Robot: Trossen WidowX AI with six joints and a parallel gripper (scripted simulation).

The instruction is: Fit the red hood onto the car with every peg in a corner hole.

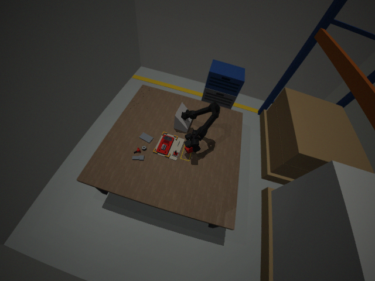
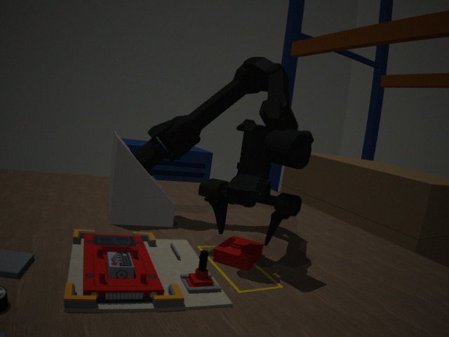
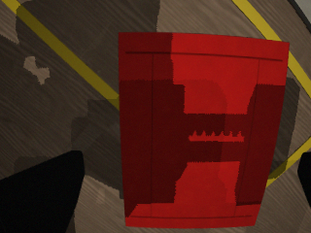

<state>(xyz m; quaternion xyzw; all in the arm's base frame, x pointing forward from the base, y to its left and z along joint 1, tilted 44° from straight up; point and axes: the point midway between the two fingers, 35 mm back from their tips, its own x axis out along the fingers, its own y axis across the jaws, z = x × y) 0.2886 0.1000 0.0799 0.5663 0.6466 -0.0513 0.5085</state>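
Now: gripper tip 2 cm above the red hood. The rest, counted from my gripper tip: grey engine block 24 cm to the right, 5 cm ahead, 2 cm below; then white jig plate 22 cm to the right, 3 cm below, 1 cm ahead.
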